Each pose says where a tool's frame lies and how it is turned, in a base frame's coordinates. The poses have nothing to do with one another.
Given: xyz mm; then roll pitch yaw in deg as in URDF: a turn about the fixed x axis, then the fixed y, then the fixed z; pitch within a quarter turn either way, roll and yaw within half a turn.
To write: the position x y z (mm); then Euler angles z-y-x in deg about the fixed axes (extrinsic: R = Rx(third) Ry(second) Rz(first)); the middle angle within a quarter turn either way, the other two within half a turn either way. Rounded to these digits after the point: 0 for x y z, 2 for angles.
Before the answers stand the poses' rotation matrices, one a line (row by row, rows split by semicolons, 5 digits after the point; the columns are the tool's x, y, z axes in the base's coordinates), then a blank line. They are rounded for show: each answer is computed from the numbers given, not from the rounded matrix.
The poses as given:
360 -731 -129 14.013 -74.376 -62.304
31 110 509 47.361 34.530 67.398
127 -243 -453 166.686 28.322 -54.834
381 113 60 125.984 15.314 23.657
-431 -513 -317 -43.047 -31.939 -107.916
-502 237 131 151.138 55.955 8.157
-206 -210 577 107.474 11.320 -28.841
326 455 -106 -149.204 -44.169 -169.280
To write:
0.12518 0.75069 -0.64868; -0.23847 0.65743 0.71479; 0.96305 0.06521 0.26131
0.31662 -0.46509 0.82670; 0.76056 0.64530 0.07175; -0.56684 0.60604 0.55804
0.50700 -0.73259 -0.45416; -0.71963 -0.64978 0.24478; -0.47443 0.20272 -0.85664
0.88344 0.43152 0.18255; 0.38701 -0.45243 -0.80345; -0.26411 0.78045 -0.56670
-0.26105 0.58427 0.76843; -0.80746 -0.56840 0.15787; 0.52902 -0.57926 0.62016
0.55418 0.52018 -0.64984; 0.07943 -0.81017 -0.58078; -0.82860 0.27024 -0.49030
0.85892 0.01916 -0.51175; -0.47300 -0.35334 -0.80711; -0.19629 0.93530 -0.29443
-0.70477 -0.51029 -0.49285; -0.13342 0.77765 -0.61438; 0.69678 -0.36724 -0.61615

360 -731 -129 -80.53 -40.44 -69.92
31 110 509 55.75 55.76 -7.33
127 -243 -453 55.31 -27.01 -164.05
381 113 60 -26.03 10.52 125.20
-431 -513 -317 -114.08 50.21 -14.28
-502 237 131 -43.19 -40.53 130.17
-206 -210 577 -1.28 -30.78 110.04
326 455 -106 144.09 -29.53 135.08

